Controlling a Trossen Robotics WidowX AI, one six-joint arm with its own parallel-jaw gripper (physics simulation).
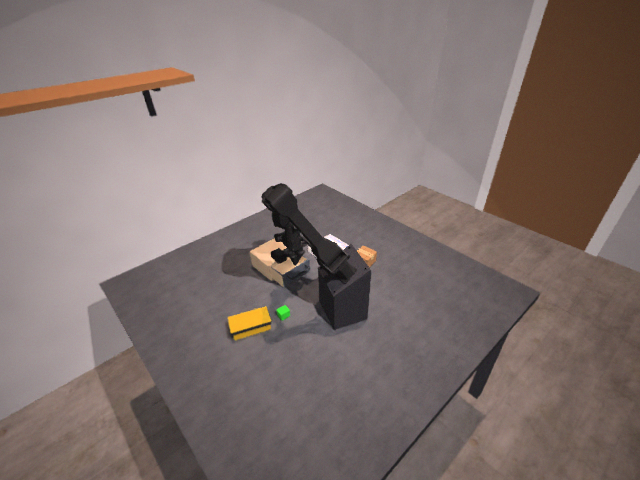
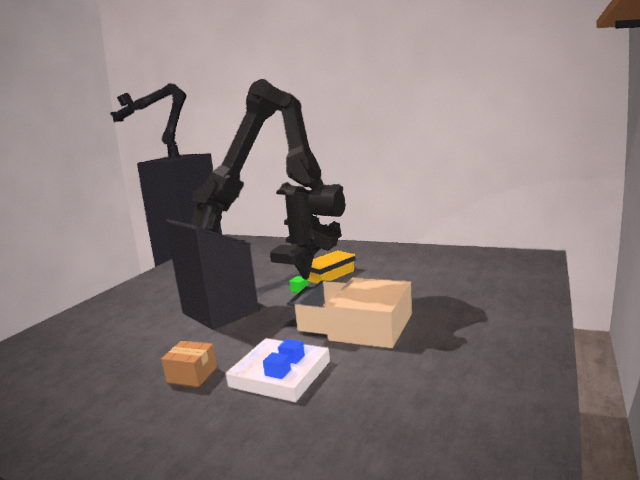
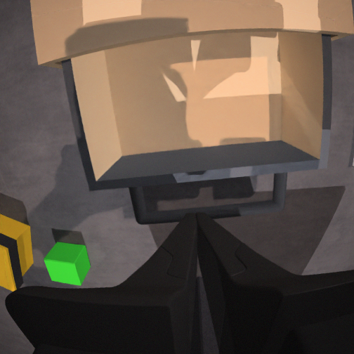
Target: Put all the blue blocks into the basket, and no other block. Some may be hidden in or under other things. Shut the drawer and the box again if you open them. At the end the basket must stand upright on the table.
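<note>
Two blue blocks (image 2: 276,365) (image 2: 291,350) sit in the low white basket (image 2: 262,390) (image 1: 336,240). The tan cabinet (image 1: 263,252) (image 2: 361,325) (image 3: 225,17) has its drawer (image 2: 310,316) (image 3: 215,159) pulled out; no block shows in the visible part of its inside. My gripper (image 1: 298,260) (image 2: 306,276) (image 3: 194,221) is shut and empty, its tips in front of the drawer at the dark handle (image 3: 142,212); whether they touch it is unclear. A green block (image 1: 283,312) (image 2: 297,284) (image 3: 67,263) lies on the table. A yellow box (image 1: 249,322) (image 2: 332,265) (image 3: 20,237) with a dark band is closed.
A brown taped carton (image 1: 367,255) (image 2: 189,364) stands beside the white basket. My arm's dark pedestal (image 1: 343,297) (image 2: 217,279) stands near the cabinet on the grey table (image 1: 413,335). A second arm (image 2: 178,113) stands on a pedestal in the background.
</note>
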